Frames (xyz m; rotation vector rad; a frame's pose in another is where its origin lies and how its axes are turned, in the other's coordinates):
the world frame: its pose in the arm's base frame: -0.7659 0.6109 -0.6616 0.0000 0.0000 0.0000
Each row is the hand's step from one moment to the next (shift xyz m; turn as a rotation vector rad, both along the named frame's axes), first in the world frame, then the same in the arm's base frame.
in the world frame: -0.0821 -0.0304 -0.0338 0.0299 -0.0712 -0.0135
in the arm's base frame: -0.0821 -0.0304 -0.0338 0.0299 -0.0712 -0.0135
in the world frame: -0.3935 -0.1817 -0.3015 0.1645 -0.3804 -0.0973
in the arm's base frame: -0.3935 -0.1817 -0.3015 0.1645 -0.3804 -0.0973
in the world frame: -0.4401 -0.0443 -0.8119 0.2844 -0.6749 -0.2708
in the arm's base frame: -0.4401 -0.0443 -0.8119 0.2844 -0.6749 -0.2708
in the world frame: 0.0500 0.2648 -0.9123 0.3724 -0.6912 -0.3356
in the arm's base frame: 0.0500 0.2648 -0.9123 0.3724 -0.6912 -0.3356
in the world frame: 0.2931 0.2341 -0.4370 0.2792 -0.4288 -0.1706
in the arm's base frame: 0.2931 0.2341 -0.4370 0.2792 -0.4288 -0.1706
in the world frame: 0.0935 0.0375 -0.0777 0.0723 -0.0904 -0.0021
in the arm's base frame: 0.0935 0.0375 -0.0777 0.0723 -0.0904 -0.0021
